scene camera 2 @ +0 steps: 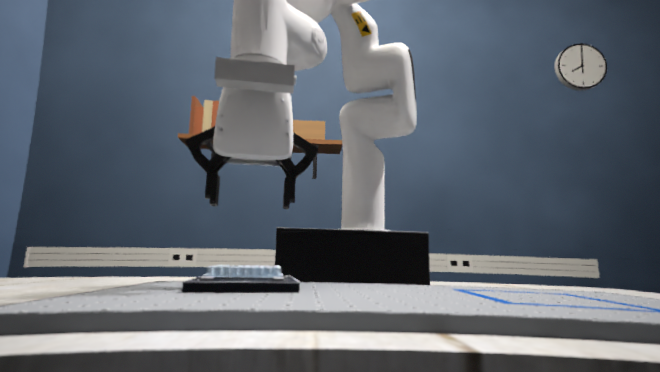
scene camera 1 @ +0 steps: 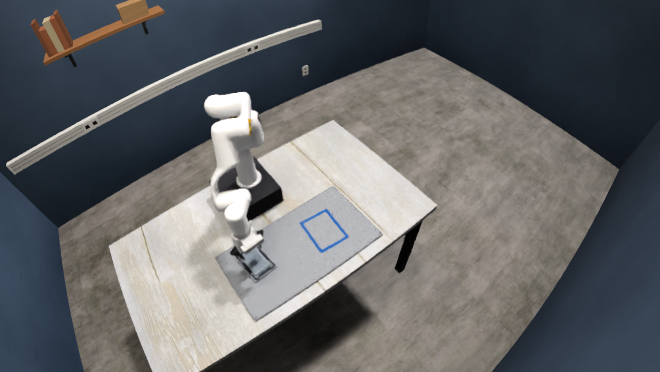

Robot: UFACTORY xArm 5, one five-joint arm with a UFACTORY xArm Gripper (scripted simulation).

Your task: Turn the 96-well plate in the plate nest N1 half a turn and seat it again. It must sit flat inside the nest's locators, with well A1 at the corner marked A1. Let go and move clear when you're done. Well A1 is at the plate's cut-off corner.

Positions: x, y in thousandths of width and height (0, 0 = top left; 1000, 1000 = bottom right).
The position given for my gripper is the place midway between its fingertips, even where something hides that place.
Note:
I see my gripper (scene camera 2: 380, 555), a 96-well plate (scene camera 2: 333, 733) and a dark plate nest (scene camera 2: 283, 773).

